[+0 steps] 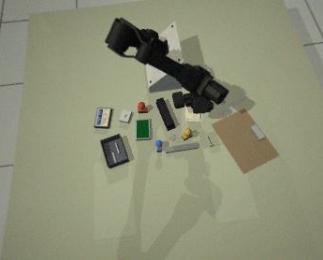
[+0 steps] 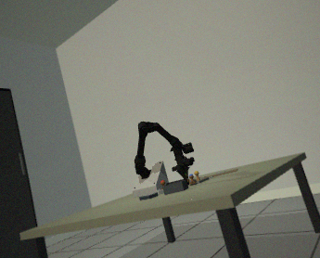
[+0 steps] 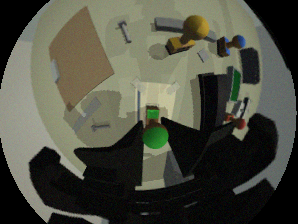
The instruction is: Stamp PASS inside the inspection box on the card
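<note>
My gripper tip is 10 mm above the green-knobbed stamp. From my gripper tip the other things lie so: yellow stamp (120 mm ahead, 50 mm to the right, 10 mm below); then cream card (10 mm to the right, 30 mm below); then black bar (10 mm ahead, 130 mm to the right, 10 mm below).
</note>
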